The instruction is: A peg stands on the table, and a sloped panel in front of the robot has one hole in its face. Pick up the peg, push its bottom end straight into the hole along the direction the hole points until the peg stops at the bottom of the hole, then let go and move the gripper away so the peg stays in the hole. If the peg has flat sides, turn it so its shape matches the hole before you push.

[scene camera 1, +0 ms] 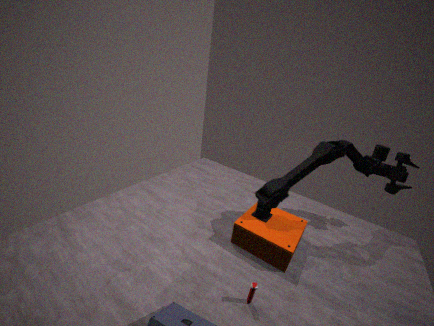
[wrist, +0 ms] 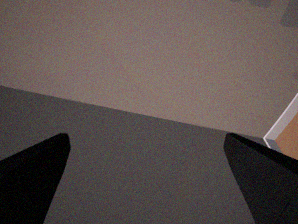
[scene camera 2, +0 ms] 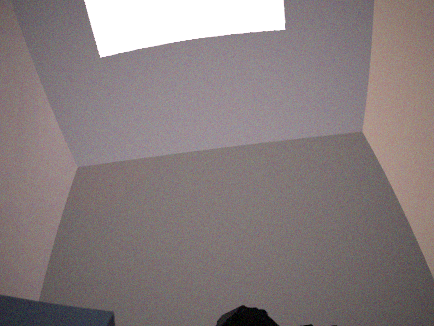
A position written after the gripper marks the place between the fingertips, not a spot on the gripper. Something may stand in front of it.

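Note:
In scene camera 1 you'd see the gripper (scene camera 1: 415, 177), and it's open with nothing held in it. The wrist view has the gripper as well (wrist: 148, 141).

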